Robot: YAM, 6 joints.
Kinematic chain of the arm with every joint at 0, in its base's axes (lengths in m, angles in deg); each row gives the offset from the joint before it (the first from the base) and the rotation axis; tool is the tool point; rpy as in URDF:
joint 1: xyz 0 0 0.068 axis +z
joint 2: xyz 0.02 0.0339 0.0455 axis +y
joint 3: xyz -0.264 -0.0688 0 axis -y
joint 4: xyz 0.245 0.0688 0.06 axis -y
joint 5: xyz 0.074 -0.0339 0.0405 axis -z
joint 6: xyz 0.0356 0 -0.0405 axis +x
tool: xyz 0 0 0 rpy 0 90 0
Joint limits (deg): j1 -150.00..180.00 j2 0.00..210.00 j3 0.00..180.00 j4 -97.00..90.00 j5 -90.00..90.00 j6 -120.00..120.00
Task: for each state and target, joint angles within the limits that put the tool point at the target. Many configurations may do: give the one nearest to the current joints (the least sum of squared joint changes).
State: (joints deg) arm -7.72 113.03 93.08 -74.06 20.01 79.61
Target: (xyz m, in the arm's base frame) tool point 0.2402 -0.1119 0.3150
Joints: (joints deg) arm -22.14 89.31 85.74 -86.66 21.61 79.61
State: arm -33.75 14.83 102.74 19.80 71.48 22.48
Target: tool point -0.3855 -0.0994 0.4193
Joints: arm 9.52 1.55 103.25 20.32 74.36 22.48
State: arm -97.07 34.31 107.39 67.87 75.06 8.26
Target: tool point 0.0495 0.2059 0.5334
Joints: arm -113.03 26.56 88.26 72.47 79.58 8.26
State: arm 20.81 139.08 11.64 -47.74 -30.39 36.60
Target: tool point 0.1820 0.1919 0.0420
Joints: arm 42.13 118.47 50.49 -38.69 -34.65 36.60
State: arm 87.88 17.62 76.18 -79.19 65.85 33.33
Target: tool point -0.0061 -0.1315 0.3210
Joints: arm 73.36 0.00 67.87 -95.73 63.30 33.33
